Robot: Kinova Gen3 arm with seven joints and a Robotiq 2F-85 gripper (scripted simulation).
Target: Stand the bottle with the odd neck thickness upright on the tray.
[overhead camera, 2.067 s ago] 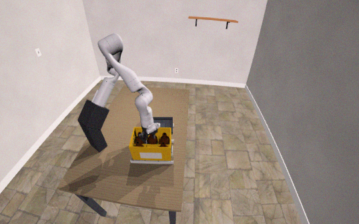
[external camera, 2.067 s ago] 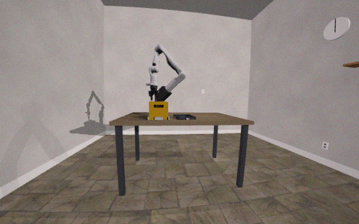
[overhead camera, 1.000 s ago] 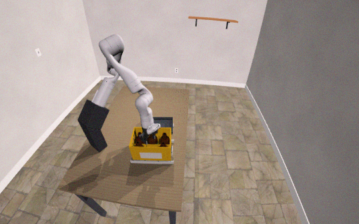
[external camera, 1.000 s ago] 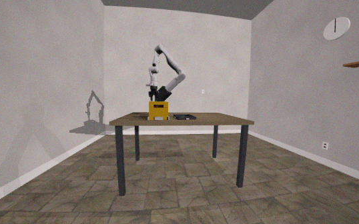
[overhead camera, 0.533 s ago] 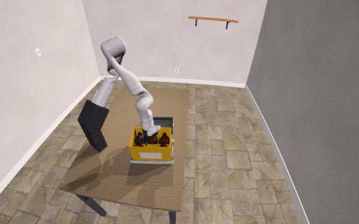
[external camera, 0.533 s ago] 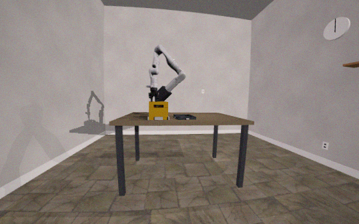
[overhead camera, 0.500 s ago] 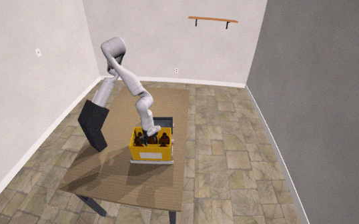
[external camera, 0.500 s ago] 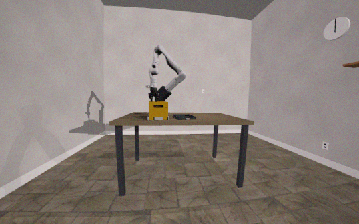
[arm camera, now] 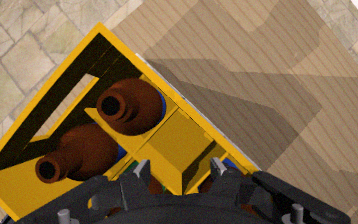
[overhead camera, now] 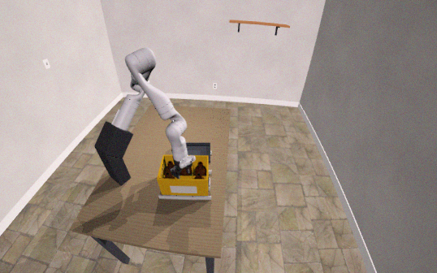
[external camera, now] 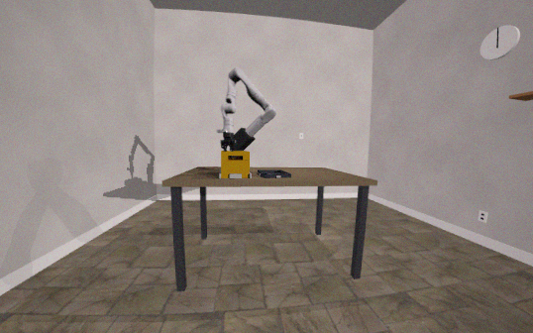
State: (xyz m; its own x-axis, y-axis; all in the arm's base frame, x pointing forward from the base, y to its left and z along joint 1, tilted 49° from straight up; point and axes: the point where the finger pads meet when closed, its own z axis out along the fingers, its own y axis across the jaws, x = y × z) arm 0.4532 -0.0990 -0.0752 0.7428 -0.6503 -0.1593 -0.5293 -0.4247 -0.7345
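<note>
Right now the yellow crate is 10 mm behind my hand, 40 mm to the left of it and 80 mm below it. From my hand the other things lie so: dark grey tray (30 mm behind, 330 mm to the left, 150 mm below).
</note>
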